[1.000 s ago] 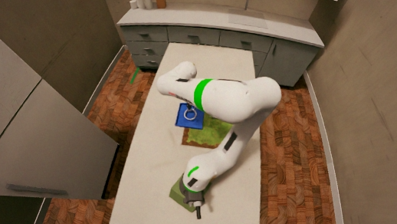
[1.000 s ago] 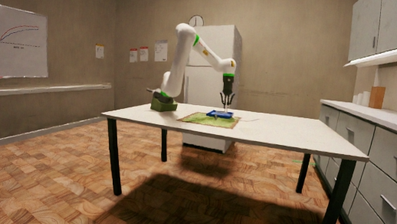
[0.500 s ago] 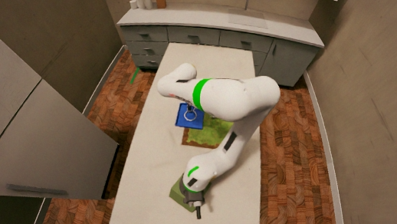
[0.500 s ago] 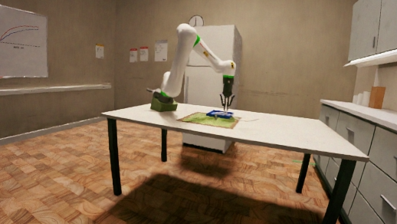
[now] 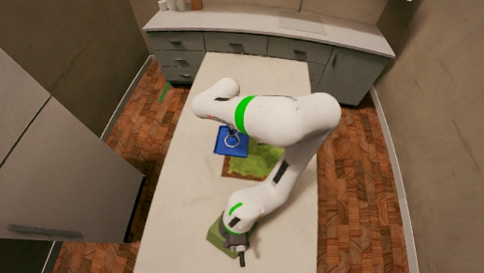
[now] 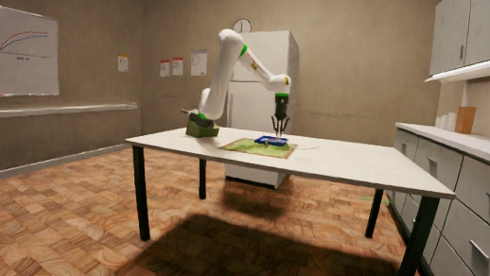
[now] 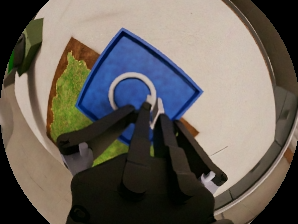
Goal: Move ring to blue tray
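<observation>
Right now my hand is 40 mm past the blue tray and 30 mm above it. From my hand the other things lie so: green mat: 100 mm behind, 170 mm to the right, 60 mm below; grey stake: 80 mm behind, 170 mm to the right, 20 mm below.
</observation>
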